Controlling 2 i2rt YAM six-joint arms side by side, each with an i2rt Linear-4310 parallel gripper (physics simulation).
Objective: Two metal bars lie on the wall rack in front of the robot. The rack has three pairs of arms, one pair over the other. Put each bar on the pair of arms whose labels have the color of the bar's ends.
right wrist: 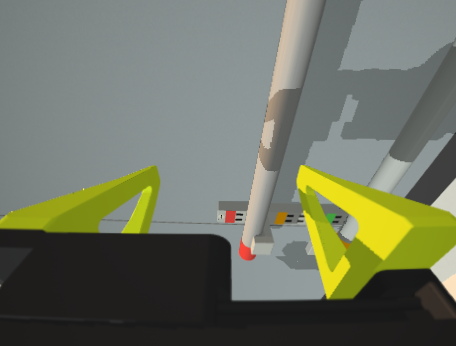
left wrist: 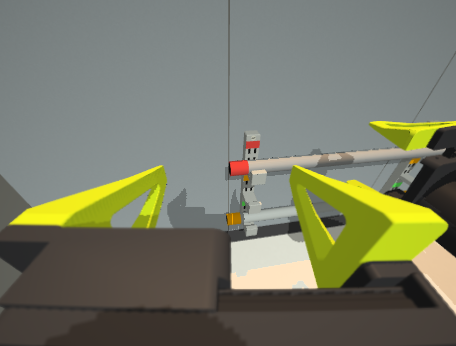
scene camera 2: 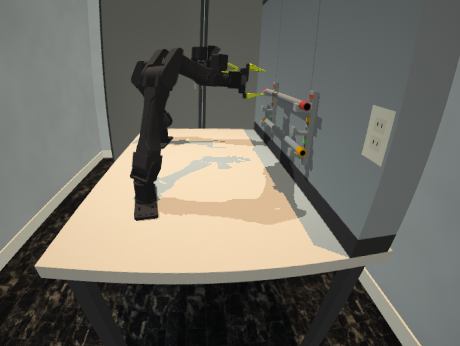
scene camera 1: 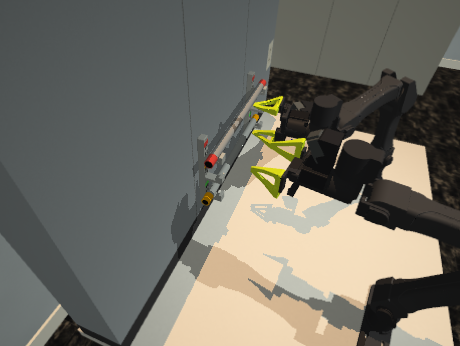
Scene:
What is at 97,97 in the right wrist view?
A wall.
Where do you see an orange-ended bar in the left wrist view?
At 281,212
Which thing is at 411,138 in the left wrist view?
My right gripper.

